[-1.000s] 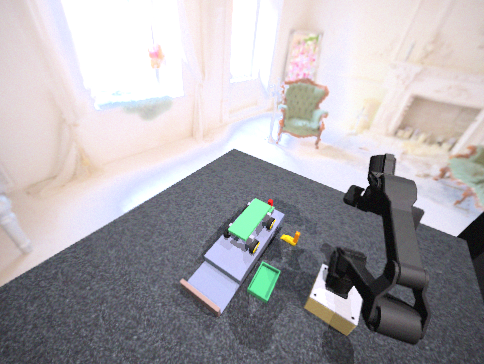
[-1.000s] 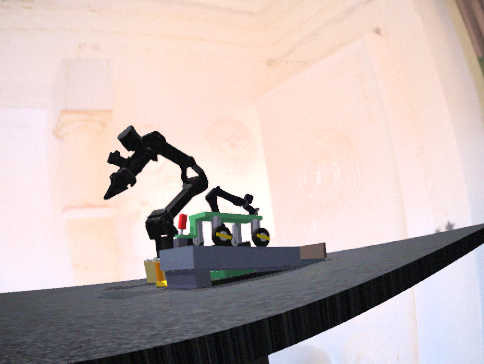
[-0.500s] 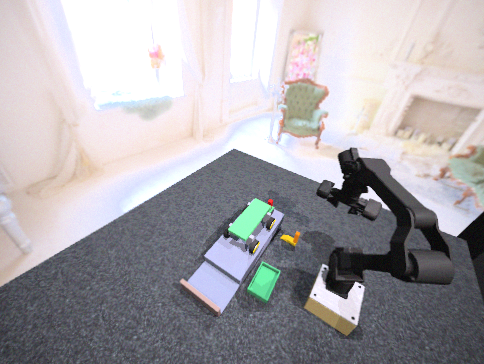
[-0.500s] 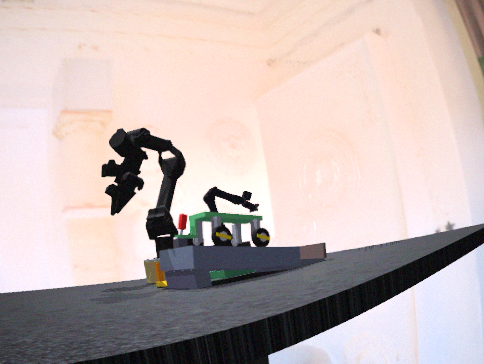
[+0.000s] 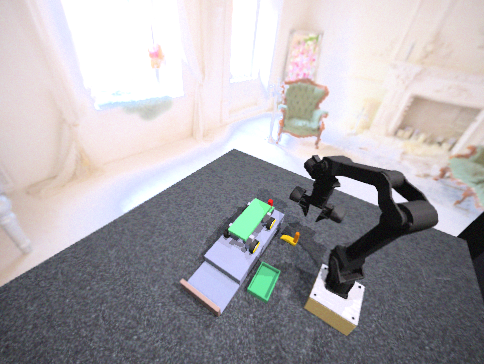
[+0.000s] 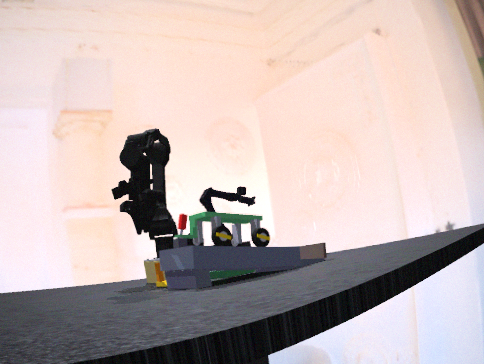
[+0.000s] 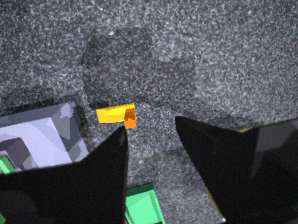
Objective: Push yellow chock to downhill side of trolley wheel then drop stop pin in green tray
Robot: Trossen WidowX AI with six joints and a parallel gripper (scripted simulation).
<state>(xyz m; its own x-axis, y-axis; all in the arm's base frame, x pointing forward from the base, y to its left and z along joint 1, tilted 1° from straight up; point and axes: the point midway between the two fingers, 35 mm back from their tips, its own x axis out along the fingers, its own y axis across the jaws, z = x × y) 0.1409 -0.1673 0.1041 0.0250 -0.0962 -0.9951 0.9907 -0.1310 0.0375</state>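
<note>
Right now the yellow chock is 13 cm below my gripper tip, 5 cm ahead of it and 2 cm to the left of it. The rest, counted from my gripper tip: green trolley: 19 cm ahead, 12 cm to the left, 3 cm below; then red-headed stop pin: 16 cm ahead, 1 cm to the left, 1 cm below; then ramp: 19 cm ahead, 13 cm to the left, 10 cm below.
</note>
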